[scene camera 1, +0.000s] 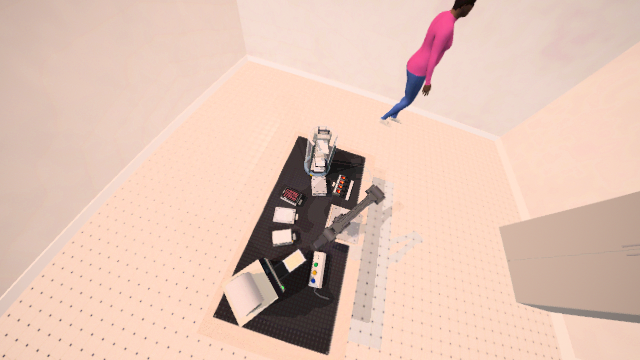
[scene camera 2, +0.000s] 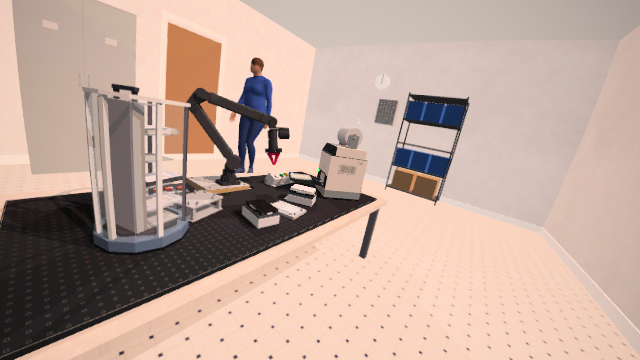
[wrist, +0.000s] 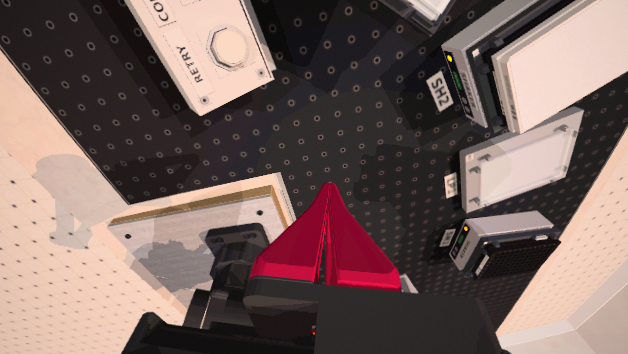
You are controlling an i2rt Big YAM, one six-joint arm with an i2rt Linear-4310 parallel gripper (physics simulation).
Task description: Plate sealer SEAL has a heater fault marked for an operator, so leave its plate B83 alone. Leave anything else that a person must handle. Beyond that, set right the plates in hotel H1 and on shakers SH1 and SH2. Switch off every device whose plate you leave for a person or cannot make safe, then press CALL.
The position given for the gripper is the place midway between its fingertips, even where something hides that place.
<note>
The gripper (wrist: pixel 328 190) is shut, holding nothing. A plate with red wells (wrist: pixel 523 256) sits on a shaker SH1 (wrist: pixel 476 233). Also in view: an RETRY button (wrist: pixel 229 47), a lid park LP1 (wrist: pixel 571 117) and a shaker SH2 (wrist: pixel 463 52).
</note>
